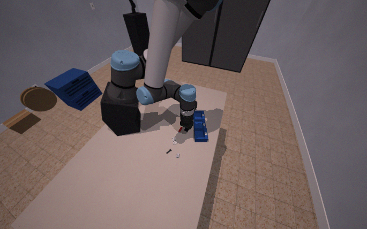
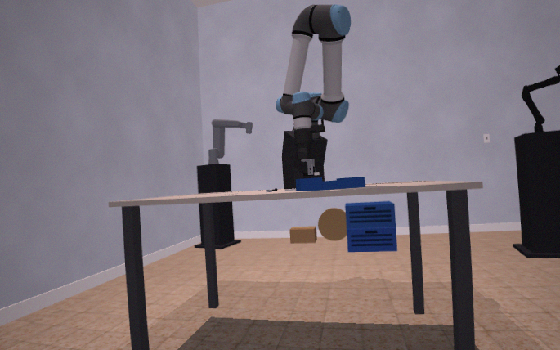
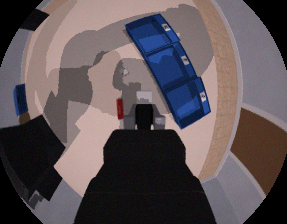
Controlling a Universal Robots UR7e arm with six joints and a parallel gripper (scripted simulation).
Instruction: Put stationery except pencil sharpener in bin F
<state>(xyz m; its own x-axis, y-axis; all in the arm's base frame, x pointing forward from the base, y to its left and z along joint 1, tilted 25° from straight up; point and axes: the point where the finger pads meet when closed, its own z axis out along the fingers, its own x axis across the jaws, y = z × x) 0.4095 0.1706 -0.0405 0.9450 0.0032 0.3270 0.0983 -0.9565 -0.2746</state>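
The blue bin lies 9 cm to the left of my hand, 6 cm below it and 5 cm ahead of it. The rest, counted from my hand: tiny white piece 7 cm to the left, 7 cm below, 5 cm behind; then black block 1 cm to the left, 1 cm below; then red item 7 cm below, 5 cm behind, 2 cm to the right.
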